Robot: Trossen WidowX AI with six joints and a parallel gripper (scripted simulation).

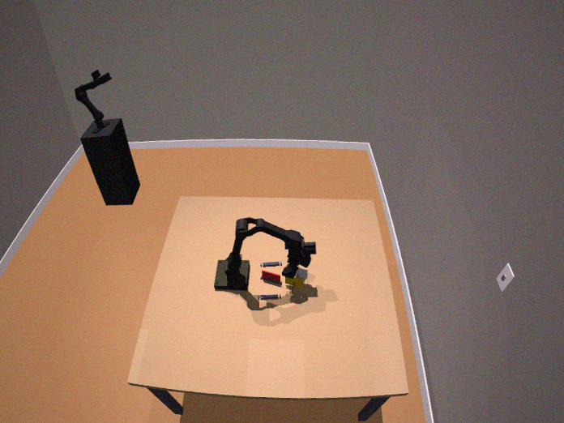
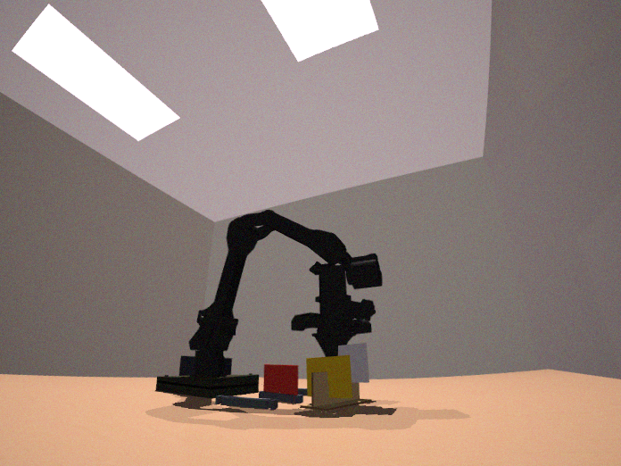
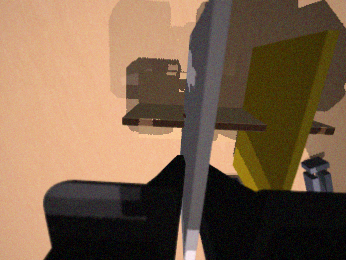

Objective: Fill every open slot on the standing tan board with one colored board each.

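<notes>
Right now my gripper tip is 20 mm short of the grey board and 10 mm to the left of it. From my gripper tip the other things lie so: red board (120 mm behind, 10 mm to the right, 30 mm below); yellow board (60 mm to the right, 20 mm below); tan board (10 mm ahead, 30 mm to the right, 40 mm below).
</notes>
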